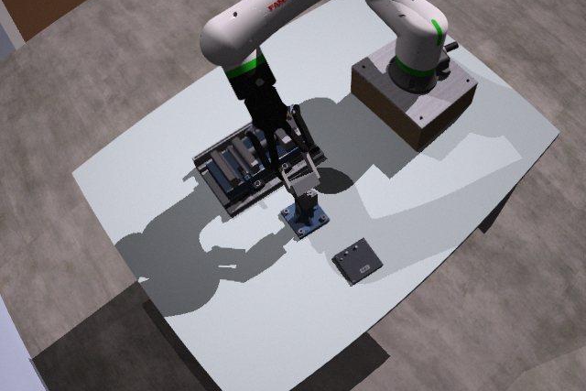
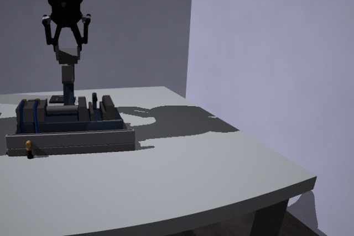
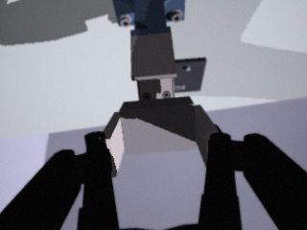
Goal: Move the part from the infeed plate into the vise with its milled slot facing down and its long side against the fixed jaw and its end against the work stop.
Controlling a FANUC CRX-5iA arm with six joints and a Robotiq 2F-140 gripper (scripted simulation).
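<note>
Right now the part is 2 cm to the left of my hand and 2 cm below it. The rest, counted from my hand: cylinder rod: 19 cm to the right, 13 cm below; then blue work stop: 15 cm below, 11 cm to the right, 9 cm ahead; then black work stop: 13 cm to the right, 11 cm below, 9 cm ahead.
</note>
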